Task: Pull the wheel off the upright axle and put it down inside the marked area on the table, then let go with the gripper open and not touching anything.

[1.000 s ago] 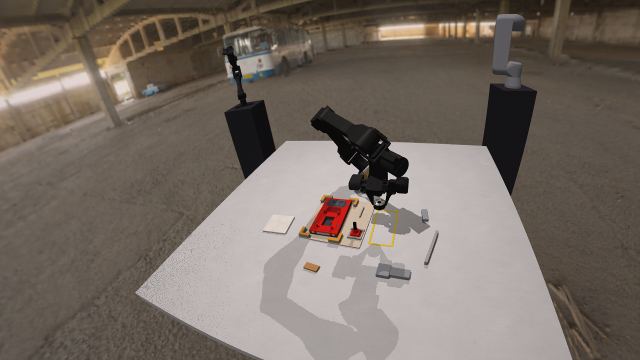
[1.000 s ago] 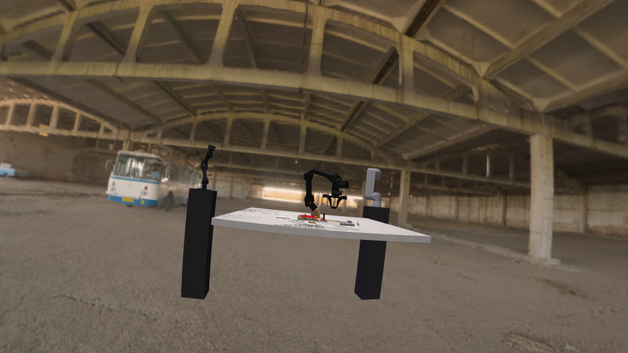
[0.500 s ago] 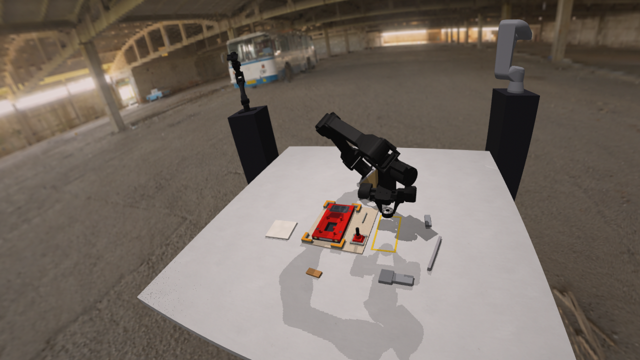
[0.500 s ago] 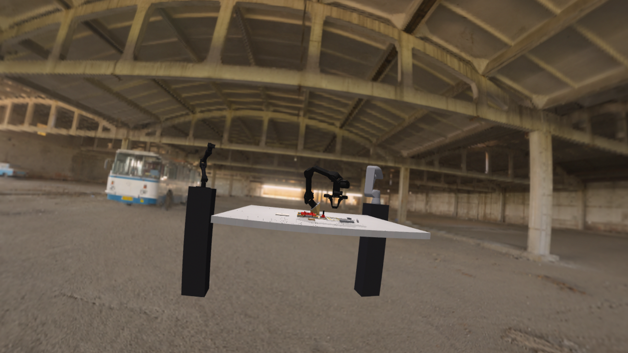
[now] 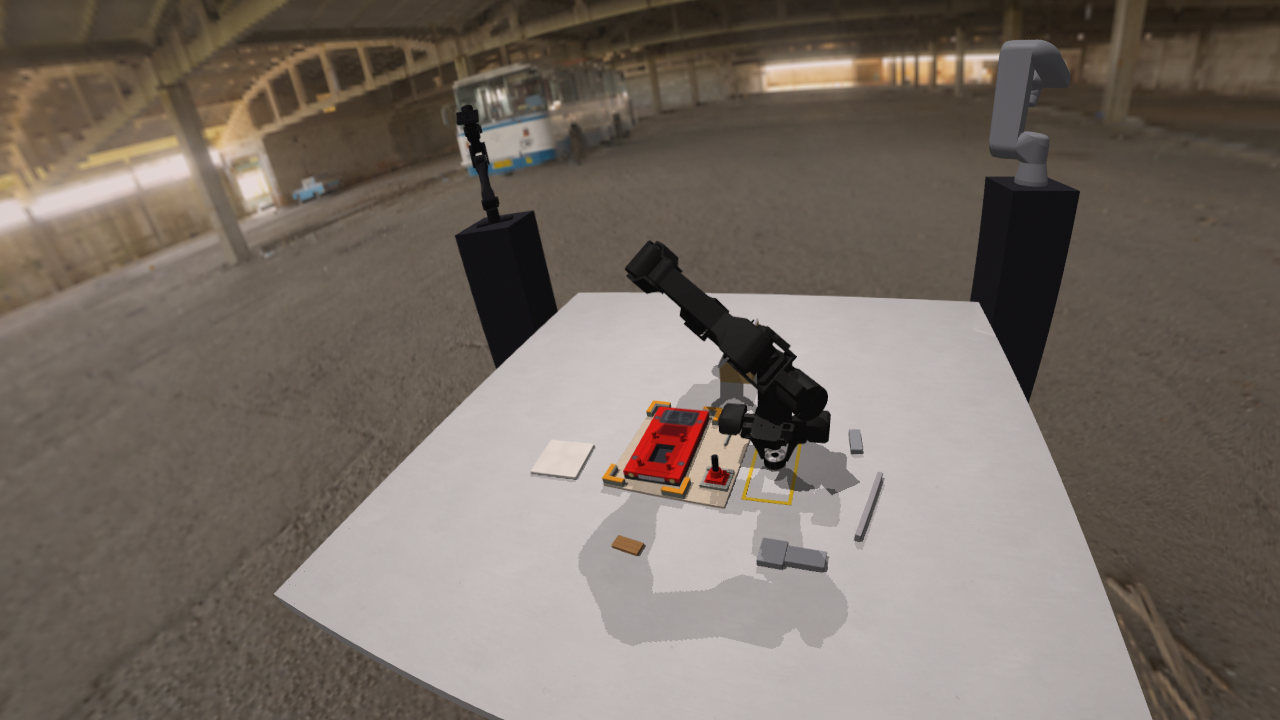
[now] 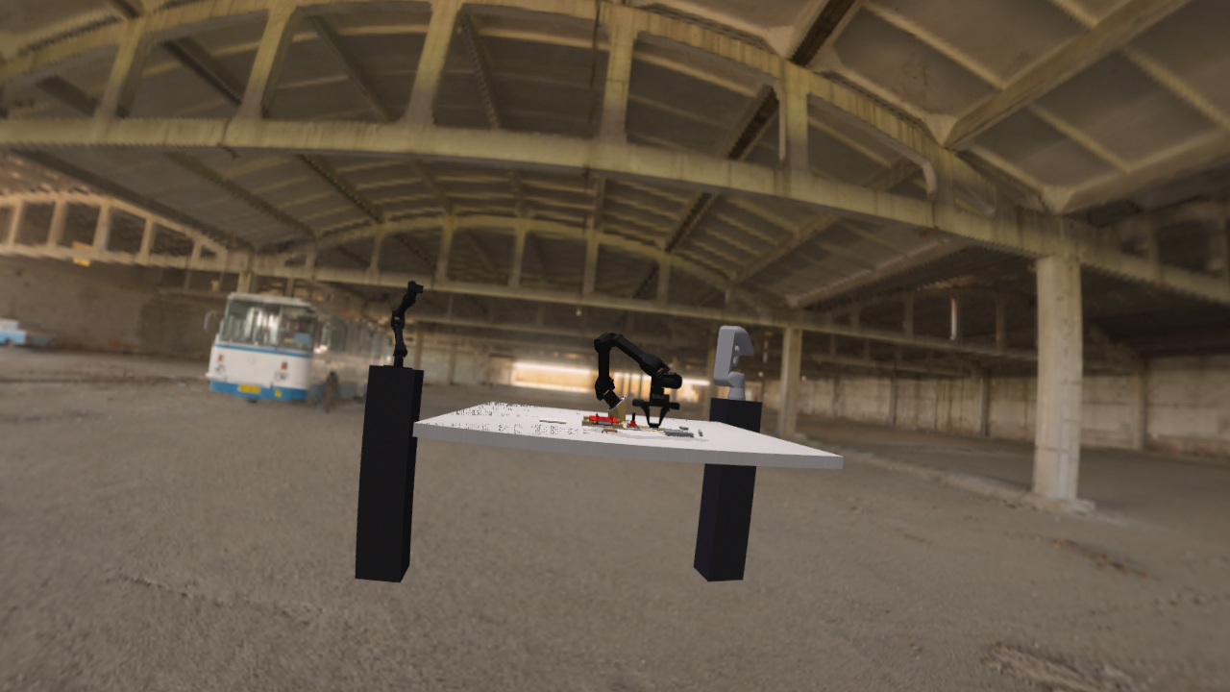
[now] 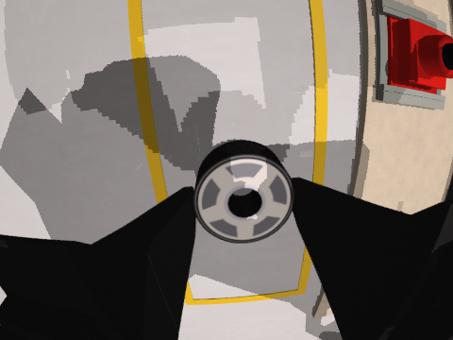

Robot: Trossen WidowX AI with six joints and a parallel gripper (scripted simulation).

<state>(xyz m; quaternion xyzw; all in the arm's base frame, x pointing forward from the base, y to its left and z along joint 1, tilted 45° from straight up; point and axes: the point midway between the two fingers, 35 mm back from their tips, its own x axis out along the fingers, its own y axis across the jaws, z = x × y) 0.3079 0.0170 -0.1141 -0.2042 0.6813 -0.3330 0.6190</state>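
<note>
Now: the wheel right at my gripper tip. From my gripper tip the other things lie so: upright axle: 50 mm ahead, 100 mm to the right, 20 mm above; small grey piece: 60 mm behind, 150 mm to the left, 10 mm below; grey bar: 110 mm ahead, 160 mm to the left, 10 mm below.
</note>
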